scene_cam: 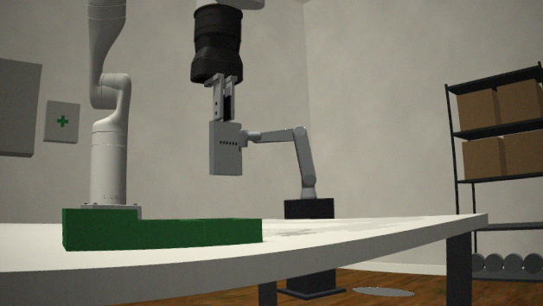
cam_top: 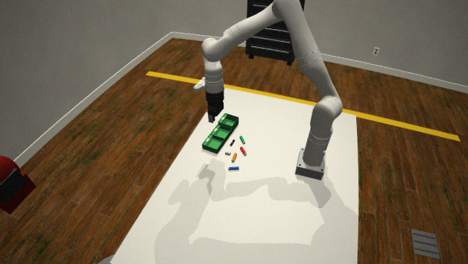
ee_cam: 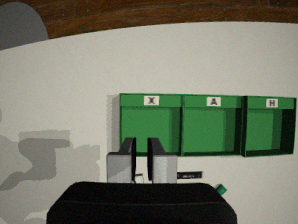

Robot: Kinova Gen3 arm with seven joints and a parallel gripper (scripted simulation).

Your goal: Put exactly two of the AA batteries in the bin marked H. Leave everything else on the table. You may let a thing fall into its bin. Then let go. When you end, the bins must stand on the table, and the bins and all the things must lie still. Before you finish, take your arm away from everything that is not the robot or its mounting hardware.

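My gripper is now 18 cm above the green battery, 11 cm to the left of it and 11 cm past it. Round my hand: green bin marked H: 17 cm below, 10 cm to the right, 1 cm ahead; pale piece: 18 cm below, 9 cm behind; black battery: 19 cm below, 7 cm to the right, 7 cm behind.
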